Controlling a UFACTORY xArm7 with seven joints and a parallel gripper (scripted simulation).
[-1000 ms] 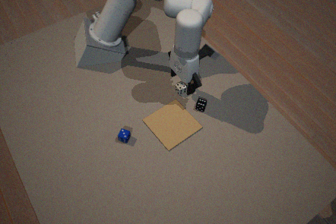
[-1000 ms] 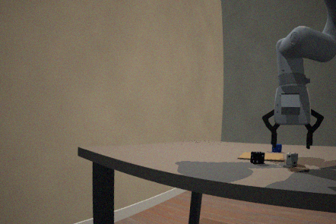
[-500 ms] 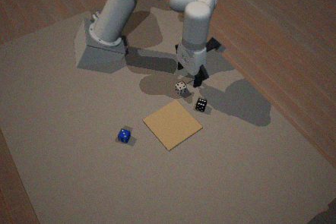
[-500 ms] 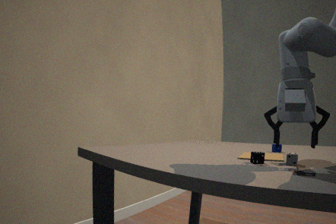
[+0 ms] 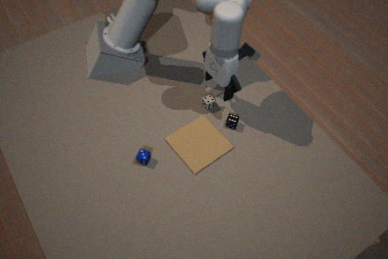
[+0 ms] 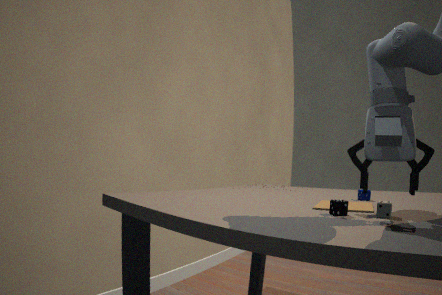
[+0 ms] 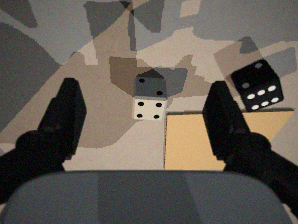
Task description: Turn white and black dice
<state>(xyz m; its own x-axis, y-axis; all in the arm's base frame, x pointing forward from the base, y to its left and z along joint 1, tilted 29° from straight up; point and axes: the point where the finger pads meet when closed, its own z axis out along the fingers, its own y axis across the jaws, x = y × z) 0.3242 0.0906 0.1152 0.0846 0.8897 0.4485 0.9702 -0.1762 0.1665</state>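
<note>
Now: the white die 4 cm to the right of my hand and 4 cm below it. Round my hand: blue die 4 cm ahead, 30 cm to the right, 4 cm below; black die 10 cm ahead, 3 cm to the right, 4 cm below; tan mat 9 cm ahead, 15 cm to the right, 6 cm below.
</note>
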